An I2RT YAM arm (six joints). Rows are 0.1 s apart.
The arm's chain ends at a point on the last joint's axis. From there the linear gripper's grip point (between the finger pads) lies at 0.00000 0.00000 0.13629 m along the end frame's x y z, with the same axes.
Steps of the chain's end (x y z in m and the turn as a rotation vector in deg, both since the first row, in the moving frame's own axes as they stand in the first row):
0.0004 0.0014 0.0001 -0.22 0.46 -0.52
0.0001 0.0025 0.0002 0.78 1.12 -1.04
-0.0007 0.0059 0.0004 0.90 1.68 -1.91
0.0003 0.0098 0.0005 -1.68 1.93 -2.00
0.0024 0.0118 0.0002 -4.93 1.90 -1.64
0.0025 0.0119 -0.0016 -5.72 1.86 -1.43
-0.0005 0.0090 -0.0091 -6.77 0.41 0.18
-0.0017 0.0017 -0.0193 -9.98 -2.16 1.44
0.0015 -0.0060 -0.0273 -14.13 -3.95 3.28
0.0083 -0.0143 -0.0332 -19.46 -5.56 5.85
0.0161 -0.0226 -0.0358 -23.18 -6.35 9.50
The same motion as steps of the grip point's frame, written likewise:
0.0015 0.0019 0.0001 -0.22 0.46 -0.52
0.0027 0.0006 0.0002 0.78 1.12 -1.04
0.0033 0.0037 0.0003 0.90 1.68 -1.91
0.0050 0.0137 0.0004 -1.68 1.93 -2.00
0.0071 0.0234 -0.0004 -4.93 1.90 -1.64
0.0071 0.0254 -0.0024 -5.72 1.86 -1.43
0.0004 0.0251 -0.0101 -6.77 0.41 0.18
-0.0071 0.0252 -0.0215 -9.98 -2.16 1.44
-0.0087 0.0270 -0.0317 -14.13 -3.95 3.28
-0.0070 0.0303 -0.0416 -19.46 -5.56 5.85
-0.0030 0.0295 -0.0476 -23.18 -6.35 9.50

